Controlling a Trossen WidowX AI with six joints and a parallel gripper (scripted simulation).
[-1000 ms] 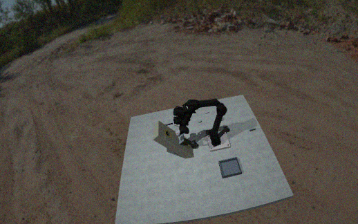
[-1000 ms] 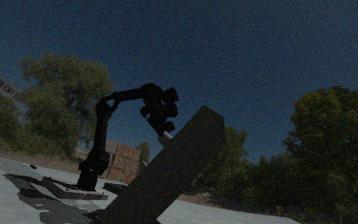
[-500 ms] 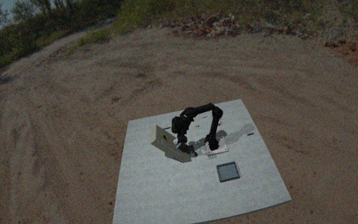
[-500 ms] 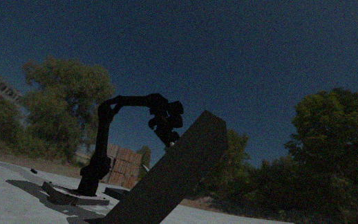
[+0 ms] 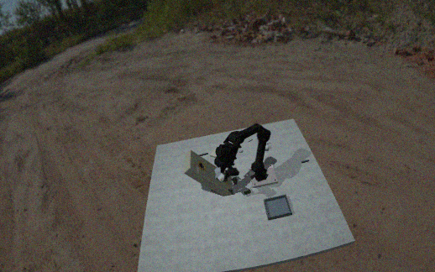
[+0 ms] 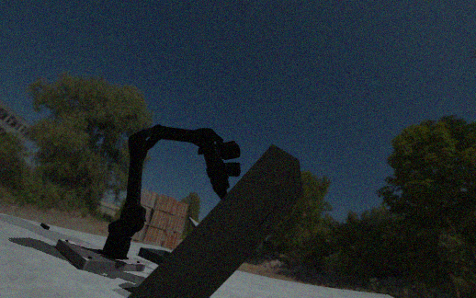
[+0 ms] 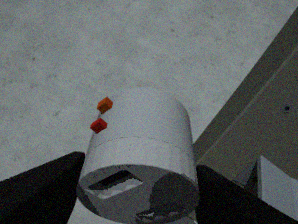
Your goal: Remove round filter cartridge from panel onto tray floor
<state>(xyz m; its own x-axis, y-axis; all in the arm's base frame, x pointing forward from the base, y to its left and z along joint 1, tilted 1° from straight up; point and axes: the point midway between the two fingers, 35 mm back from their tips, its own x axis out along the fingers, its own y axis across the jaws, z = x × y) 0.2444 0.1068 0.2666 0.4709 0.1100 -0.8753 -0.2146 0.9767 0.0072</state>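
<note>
The grey tray is 27 cm behind my gripper tip, 17 cm to the left of it and 25 cm below it. Round my gripper tip: small pale block 2 cm behind, 53 cm to the right, 25 cm below; then service panel 7 cm ahead, 17 cm to the right, 11 cm below; then round grey filter cartridge right at my gripper tip.
</note>
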